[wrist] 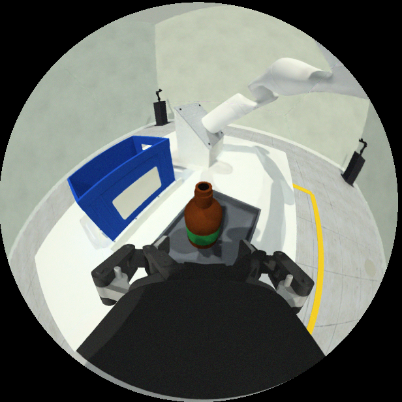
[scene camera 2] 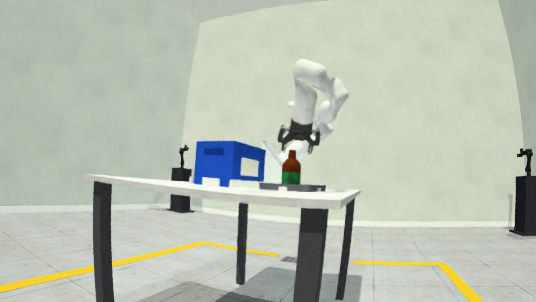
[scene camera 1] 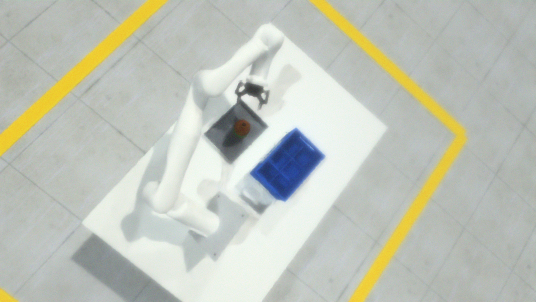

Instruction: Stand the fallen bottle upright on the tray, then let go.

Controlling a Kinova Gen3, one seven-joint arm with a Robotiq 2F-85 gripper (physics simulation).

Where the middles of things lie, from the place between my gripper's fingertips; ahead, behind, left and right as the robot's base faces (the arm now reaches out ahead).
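Labels:
The brown bottle (wrist: 203, 213) is 40 mm to the right of my hand and 80 mm behind it, and it's 60 mm below it.

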